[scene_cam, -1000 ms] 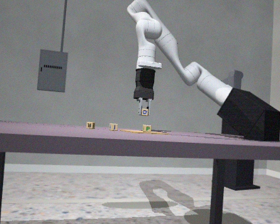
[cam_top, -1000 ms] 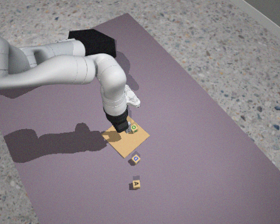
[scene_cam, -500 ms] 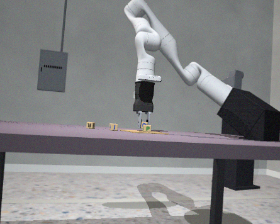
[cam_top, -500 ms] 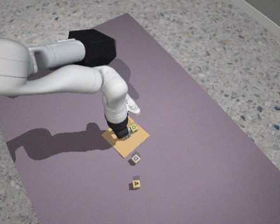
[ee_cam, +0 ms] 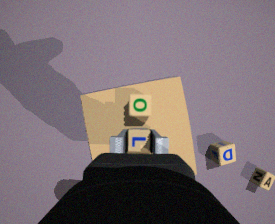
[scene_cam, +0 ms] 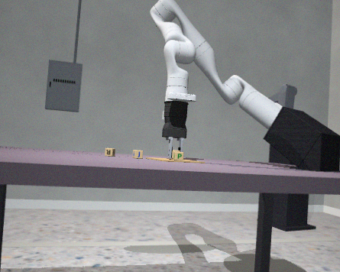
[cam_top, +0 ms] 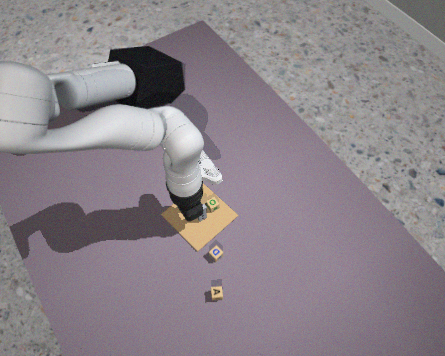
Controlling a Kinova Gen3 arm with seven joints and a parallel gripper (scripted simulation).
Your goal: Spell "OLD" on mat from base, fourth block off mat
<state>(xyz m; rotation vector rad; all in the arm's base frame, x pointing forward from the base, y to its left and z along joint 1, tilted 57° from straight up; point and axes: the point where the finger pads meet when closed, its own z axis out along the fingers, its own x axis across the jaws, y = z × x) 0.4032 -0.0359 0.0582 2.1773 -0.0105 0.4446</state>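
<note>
My gripper is now 1 cm above the L block. From my hand the other things lie so: O block: 4 cm to the left, 1 cm below, 1 cm ahead; D block: 11 cm ahead, 4 cm to the right, 1 cm below; tan mat: 2 cm below.
</note>
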